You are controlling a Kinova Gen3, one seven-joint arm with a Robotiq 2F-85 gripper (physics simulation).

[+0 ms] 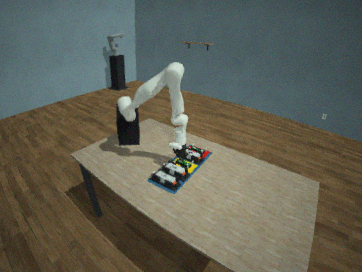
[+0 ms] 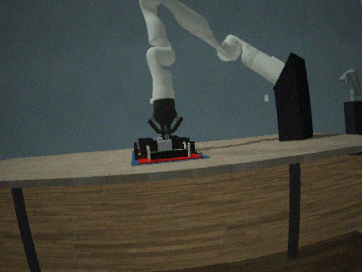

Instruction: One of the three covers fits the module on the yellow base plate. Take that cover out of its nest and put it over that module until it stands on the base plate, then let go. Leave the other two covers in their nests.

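Seen in the pictures: gripper, between the fingertips: (image 1: 181,161); arm's base, origin of its link: (image 1: 130,116) (image 2: 284,78).
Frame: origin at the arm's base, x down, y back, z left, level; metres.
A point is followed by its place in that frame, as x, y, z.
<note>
The yellow base plate (image 1: 193,169) @[0.244, -0.591, -0.044] with its green and black module (image 1: 184,162) @[0.222, -0.513, -0.032] is in the middle of the blue board (image 1: 173,190) @[0.242, -0.581, -0.294] (image 2: 206,157) @[0.247, -0.422, 0.229]. Two black covers with light tops, the front cover (image 1: 164,178) @[0.197, -0.504, -0.273] and the second cover (image 1: 175,169) @[0.202, -0.512, -0.155], sit side by side at the board's near end. The third cover (image 1: 193,156) @[0.196, -0.549, 0.033] sits between the yellow plate and the red plate (image 1: 207,154) @[0.245, -0.601, 0.182] (image 2: 169,160) @[0.244, -0.523, 0.228]. My gripper (image 1: 180,154) @[0.221, -0.487, -0.029] (image 2: 166,137) @[0.221, -0.487, -0.029] is shut and empty, pointing down, low by the third cover. Its fingertips are partly hidden, and whether they touch the cover is unclear.
Another module (image 1: 198,148) @[0.218, -0.521, 0.184] stands on the red plate at the board's far end. The board lies on the wooden table (image 1: 250,200) @[0.248, -1.021, -0.138] (image 2: 65,162) @[0.248, -0.865, -0.054]. My arm reaches over from the black pedestal (image 1: 128,131) @[0.120, -0.003, -0.036] (image 2: 294,100) @[0.097, -0.015, 0.080] at the table's rear side.
</note>
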